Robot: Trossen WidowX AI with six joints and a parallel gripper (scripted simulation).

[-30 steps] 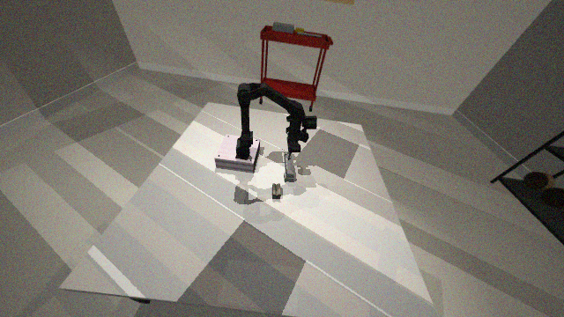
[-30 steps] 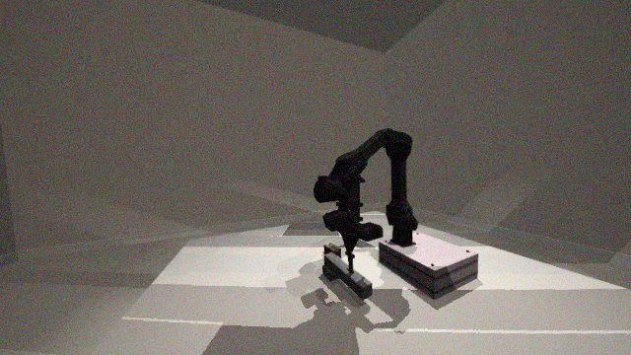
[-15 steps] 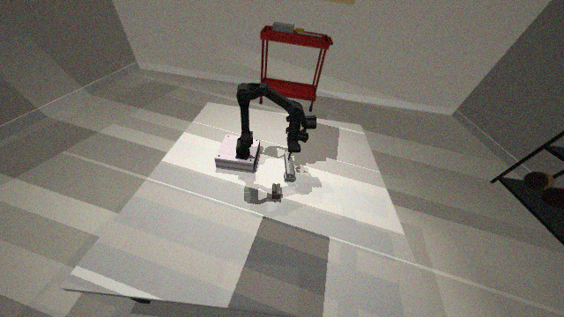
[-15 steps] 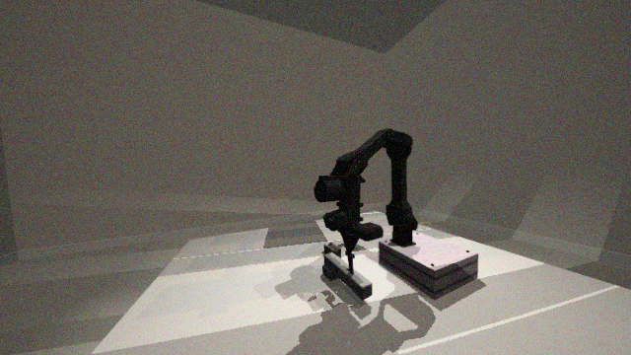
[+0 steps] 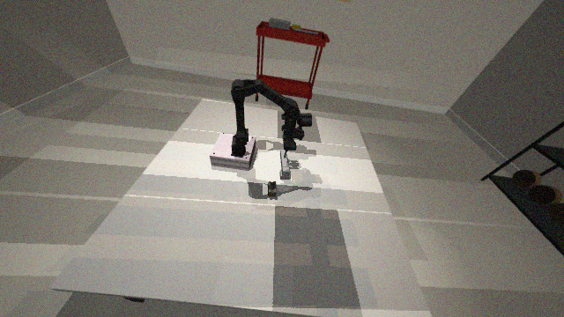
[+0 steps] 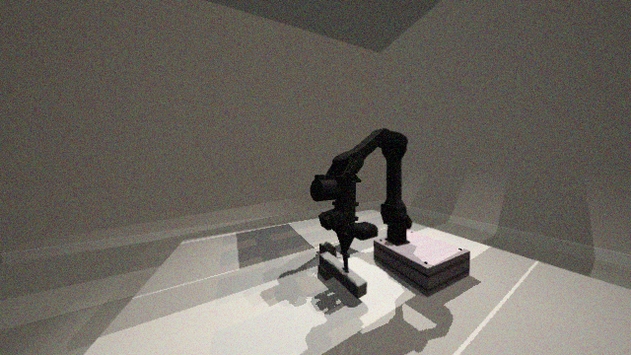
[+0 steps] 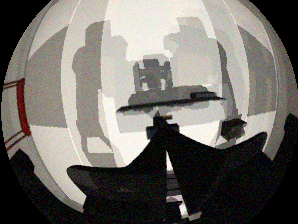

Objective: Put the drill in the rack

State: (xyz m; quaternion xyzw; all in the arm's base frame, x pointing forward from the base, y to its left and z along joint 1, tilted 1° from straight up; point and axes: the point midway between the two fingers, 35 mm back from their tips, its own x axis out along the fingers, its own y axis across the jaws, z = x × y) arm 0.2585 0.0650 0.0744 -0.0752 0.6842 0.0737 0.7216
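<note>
My gripper tip is now 30 mm above the small key. Also, from my gripper tip: rack (220 mm to the right, 100 mm below, 40 mm behind); then drill (80 mm below, 60 mm to the right).
</note>
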